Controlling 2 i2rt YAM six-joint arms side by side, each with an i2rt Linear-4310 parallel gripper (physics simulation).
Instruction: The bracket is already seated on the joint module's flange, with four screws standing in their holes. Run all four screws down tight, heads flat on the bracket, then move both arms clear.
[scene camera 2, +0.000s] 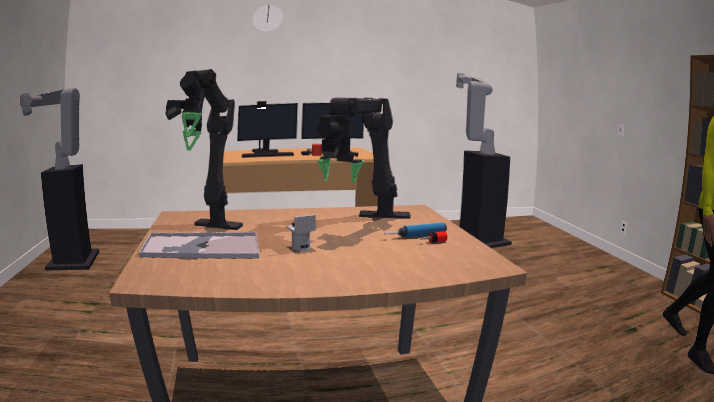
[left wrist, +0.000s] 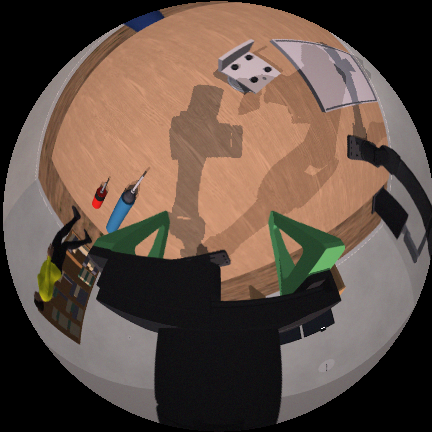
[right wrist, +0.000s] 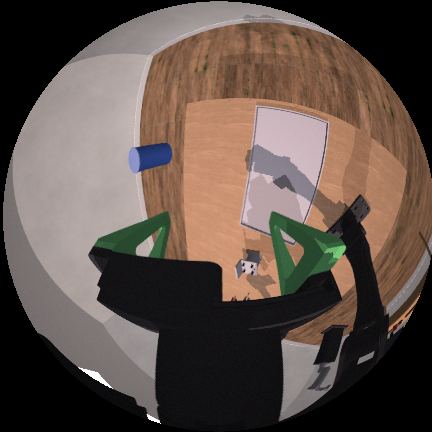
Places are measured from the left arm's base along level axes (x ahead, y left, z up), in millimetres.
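Pixels of known places: left gripper, between the fingertips: (scene camera 2: 339, 182) (left wrist: 218, 215); right gripper, between the fingertips: (scene camera 2: 188, 143) (right wrist: 219, 216); left arm's base, origin of its link: (scene camera 2: 385, 215); right arm's base, origin of its link: (scene camera 2: 218, 225) (left wrist: 362, 149) (right wrist: 347, 222).
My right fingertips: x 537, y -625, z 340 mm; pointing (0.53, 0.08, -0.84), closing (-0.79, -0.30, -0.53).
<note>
For each thing: its middle in the pictures, then the offset to it from my right fingertips.
- bracket, middle of its body: (left wrist: 253, 65) (scene camera 2: 300, 222) (right wrist: 246, 270) 357 mm left, 96 mm back, 258 mm down
- grey joint module, middle of its body: (left wrist: 246, 74) (scene camera 2: 300, 237) (right wrist: 251, 262) 357 mm left, 95 mm back, 308 mm down
- blue driver, middle of its body: (left wrist: 121, 207) (scene camera 2: 416, 230) 726 mm left, 261 mm back, 320 mm down
- smaller red screwdriver, middle of its body: (left wrist: 100, 193) (scene camera 2: 432, 237) 778 mm left, 194 mm back, 323 mm down
- shallow pale tray, middle of its body: (right wrist: 282, 177) (scene camera 2: 198, 244) 16 mm left, 18 mm back, 332 mm down
The bracket (scene camera 2: 305, 223) (left wrist: 256, 70) (right wrist: 247, 267) sits on the grey joint module (scene camera 2: 300, 241) (left wrist: 236, 84), its upright plate rising at one side. Dark round screw heads show at its holes in the left wrist view; whether they lie flat cannot be told. A blue driver (scene camera 2: 425, 230) (left wrist: 121, 210) and a smaller red screwdriver (scene camera 2: 438, 237) (left wrist: 100, 196) lie at the right of the table. My left gripper (scene camera 2: 340, 181) (left wrist: 218, 215) is open and empty, high above the table behind the module. My right gripper (scene camera 2: 189, 146) (right wrist: 219, 216) is open and empty, high above the tray side.
A shallow pale tray (scene camera 2: 200, 256) (left wrist: 300, 55) (right wrist: 295, 125) lies left of the module. A blue cylinder (left wrist: 145, 21) (right wrist: 152, 156) shows beyond the table edge. A person in yellow (scene camera 2: 709, 175) (left wrist: 48, 280) stands by a bookshelf at the far right. A desk with monitors (scene camera 2: 267, 121) stands behind.
</note>
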